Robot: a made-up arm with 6 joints.
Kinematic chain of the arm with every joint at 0, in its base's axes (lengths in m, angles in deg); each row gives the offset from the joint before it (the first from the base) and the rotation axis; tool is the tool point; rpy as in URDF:
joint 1: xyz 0 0 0.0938 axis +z
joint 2: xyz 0 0 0 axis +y
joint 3: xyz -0.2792 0 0.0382 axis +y
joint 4: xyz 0.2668 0 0.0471 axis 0.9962 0 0.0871
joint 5: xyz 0 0 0 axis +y
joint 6: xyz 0.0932 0 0.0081 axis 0.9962 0 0.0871
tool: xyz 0 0 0 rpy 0 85 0
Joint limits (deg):
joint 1: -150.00..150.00
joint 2: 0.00..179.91
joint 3: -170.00..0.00
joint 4: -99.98..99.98
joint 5: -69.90..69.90
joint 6: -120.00..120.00
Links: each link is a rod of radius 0.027 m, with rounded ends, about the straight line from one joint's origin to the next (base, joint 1, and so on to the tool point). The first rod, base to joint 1, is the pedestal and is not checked.
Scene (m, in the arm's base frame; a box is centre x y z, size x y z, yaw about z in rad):
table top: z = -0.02
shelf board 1: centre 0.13 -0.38 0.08 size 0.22 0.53 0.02 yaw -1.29
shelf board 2: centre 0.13 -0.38 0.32 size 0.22 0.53 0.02 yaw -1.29
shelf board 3: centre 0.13 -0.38 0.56 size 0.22 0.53 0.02 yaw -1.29
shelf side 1: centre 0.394 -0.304 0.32 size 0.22 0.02 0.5 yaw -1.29
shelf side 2: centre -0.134 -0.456 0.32 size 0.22 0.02 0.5 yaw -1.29
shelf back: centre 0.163 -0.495 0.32 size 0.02 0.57 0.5 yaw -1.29
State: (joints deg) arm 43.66 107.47 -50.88 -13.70 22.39 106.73
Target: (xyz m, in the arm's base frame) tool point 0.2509 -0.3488 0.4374
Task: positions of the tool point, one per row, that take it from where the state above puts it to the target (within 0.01 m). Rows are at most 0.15 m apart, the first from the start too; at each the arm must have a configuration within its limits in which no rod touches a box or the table.
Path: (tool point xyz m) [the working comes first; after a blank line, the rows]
Joints at the target: -53.46 97.71 -103.30 -18.71 11.64 106.73
Straight joint move there: touches shelf board 2, shelf side 1.

1: 0.3020 0.1709 0.1242
2: 0.3343 0.1007 0.1895
3: 0.3376 0.0235 0.2559
4: 0.3111 -0.0487 0.3211
5: 0.2585 -0.1039 0.3824
6: 0.1885 -0.1324 0.4374
7: 0.2221 -0.1953 0.4520
8: 0.2443 -0.2689 0.4521
9: 0.2509 -0.3488 0.4374

